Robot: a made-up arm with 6 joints. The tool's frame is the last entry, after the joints.
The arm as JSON. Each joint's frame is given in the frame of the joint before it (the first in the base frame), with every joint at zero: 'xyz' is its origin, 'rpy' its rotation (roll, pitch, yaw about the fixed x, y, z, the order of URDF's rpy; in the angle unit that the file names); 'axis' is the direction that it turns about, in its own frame. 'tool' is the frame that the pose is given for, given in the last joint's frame.
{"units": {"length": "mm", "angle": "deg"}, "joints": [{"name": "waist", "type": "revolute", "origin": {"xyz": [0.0, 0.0, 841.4], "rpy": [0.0, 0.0, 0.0]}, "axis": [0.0, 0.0, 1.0]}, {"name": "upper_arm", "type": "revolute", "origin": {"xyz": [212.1, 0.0, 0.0], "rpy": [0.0, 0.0, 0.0]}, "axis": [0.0, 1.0, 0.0]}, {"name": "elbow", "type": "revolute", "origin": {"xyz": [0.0, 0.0, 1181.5], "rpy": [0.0, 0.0, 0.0]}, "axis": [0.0, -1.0, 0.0]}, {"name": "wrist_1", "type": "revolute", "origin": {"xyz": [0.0, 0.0, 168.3], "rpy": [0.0, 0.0, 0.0]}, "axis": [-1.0, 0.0, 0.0]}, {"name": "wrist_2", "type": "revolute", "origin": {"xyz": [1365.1, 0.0, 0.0], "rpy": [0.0, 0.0, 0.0]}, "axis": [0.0, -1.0, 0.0]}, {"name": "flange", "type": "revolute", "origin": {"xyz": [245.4, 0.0, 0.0], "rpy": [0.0, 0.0, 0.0]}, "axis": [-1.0, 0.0, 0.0]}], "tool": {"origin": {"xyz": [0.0, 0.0, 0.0], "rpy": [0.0, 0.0, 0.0]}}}
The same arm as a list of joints. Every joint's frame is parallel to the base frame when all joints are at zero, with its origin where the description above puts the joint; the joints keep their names.
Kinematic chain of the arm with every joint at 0, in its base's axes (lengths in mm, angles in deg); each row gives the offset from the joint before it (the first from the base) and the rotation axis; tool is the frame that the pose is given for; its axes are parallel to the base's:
waist: xyz 0 0 841.4 axis +z
upper_arm: xyz 212.1 0 0 axis +y
elbow: xyz 0 0 1181.5 axis -y
wrist_1: xyz 0 0 168.3 axis -x
wrist_2: xyz 1365.1 0 0 axis -y
flange: xyz 245.4 0 0 axis -x
tool: xyz 0 0 0

